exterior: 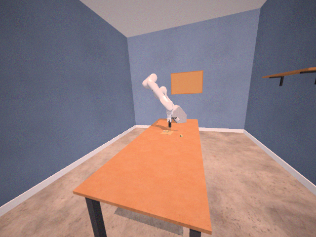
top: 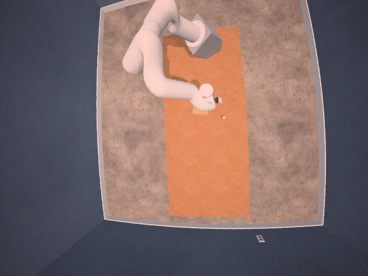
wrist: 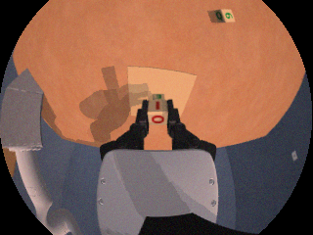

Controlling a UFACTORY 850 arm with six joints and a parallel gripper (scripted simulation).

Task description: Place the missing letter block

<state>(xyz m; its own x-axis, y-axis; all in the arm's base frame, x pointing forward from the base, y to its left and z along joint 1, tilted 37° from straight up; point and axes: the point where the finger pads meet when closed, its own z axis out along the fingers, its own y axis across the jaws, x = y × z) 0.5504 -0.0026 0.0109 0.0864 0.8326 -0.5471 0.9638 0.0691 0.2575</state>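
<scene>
My gripper is now 4 cm to the left of the light tan mat and 10 cm above it.
</scene>
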